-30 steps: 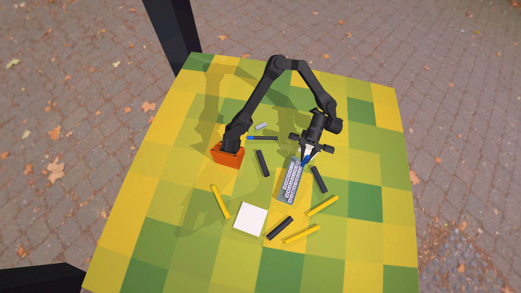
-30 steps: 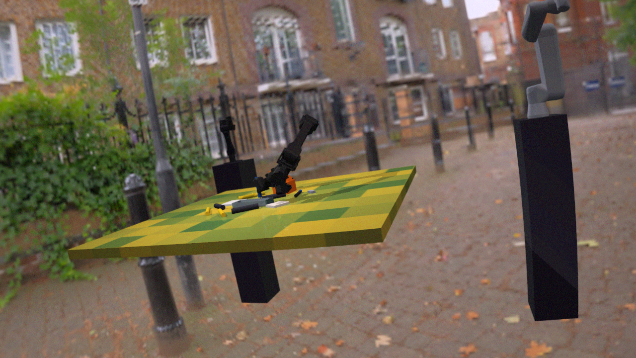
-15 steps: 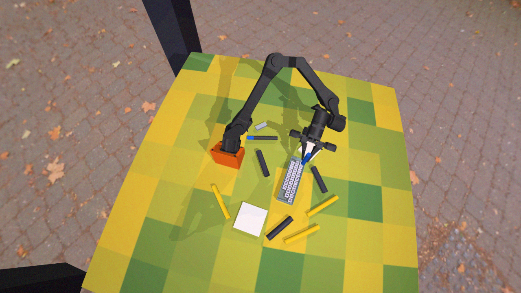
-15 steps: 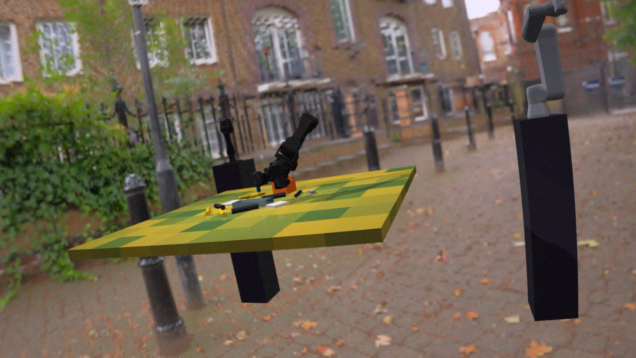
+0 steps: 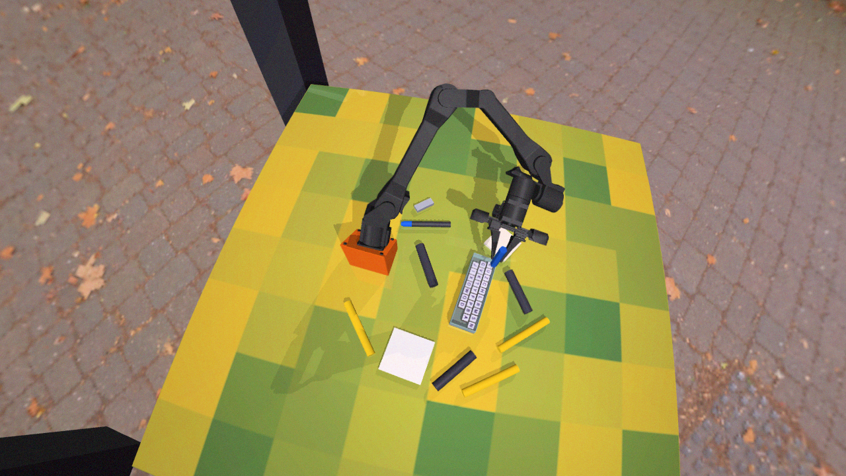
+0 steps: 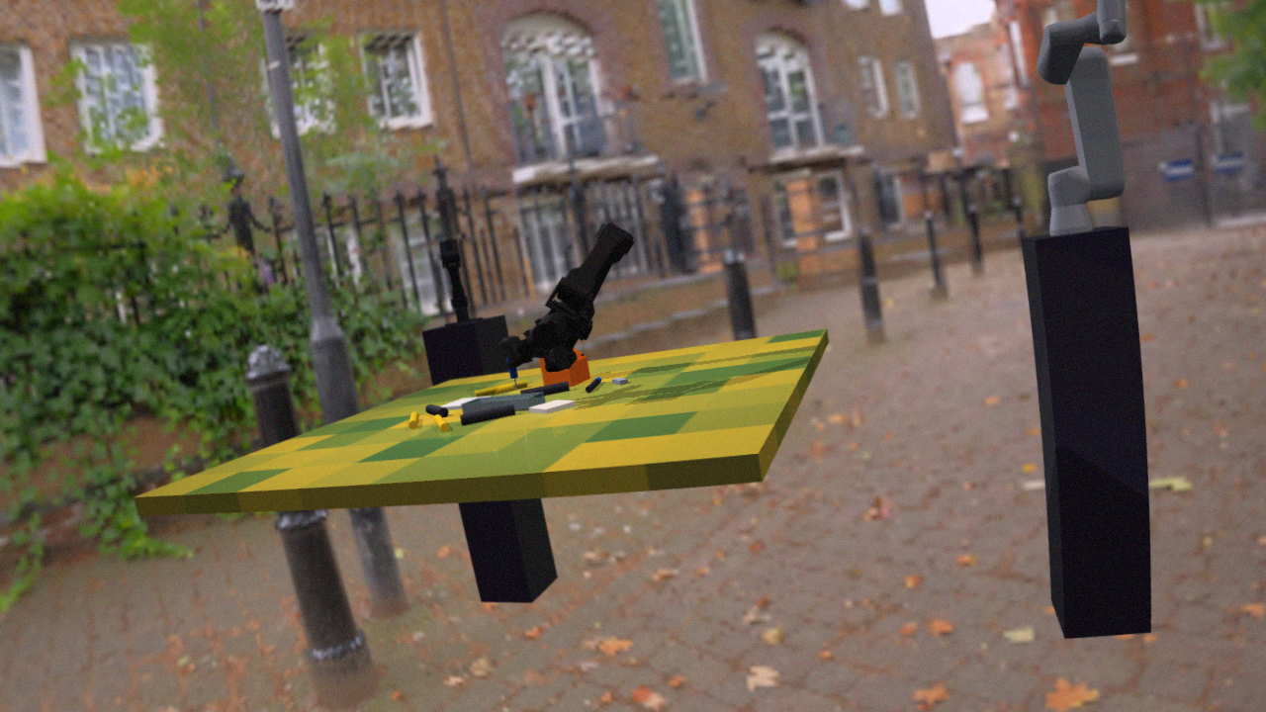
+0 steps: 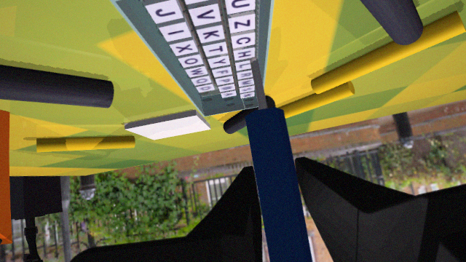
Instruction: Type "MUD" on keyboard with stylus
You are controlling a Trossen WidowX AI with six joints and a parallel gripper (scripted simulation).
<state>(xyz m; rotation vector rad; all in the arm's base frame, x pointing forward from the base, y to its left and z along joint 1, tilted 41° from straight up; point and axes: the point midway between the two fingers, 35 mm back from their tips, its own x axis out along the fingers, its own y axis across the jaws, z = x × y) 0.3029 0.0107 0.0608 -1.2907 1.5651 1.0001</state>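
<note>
The D key lies 5 cm behind my gripper tip, 10 cm to the right of it and 9 cm below it. The rest, counted from my gripper tip: m key 2 cm behind, 11 cm to the right, 9 cm below; blue-tipped pen 22 cm behind, 10 cm to the left, 9 cm below; blue stylus 1 cm below.
</note>
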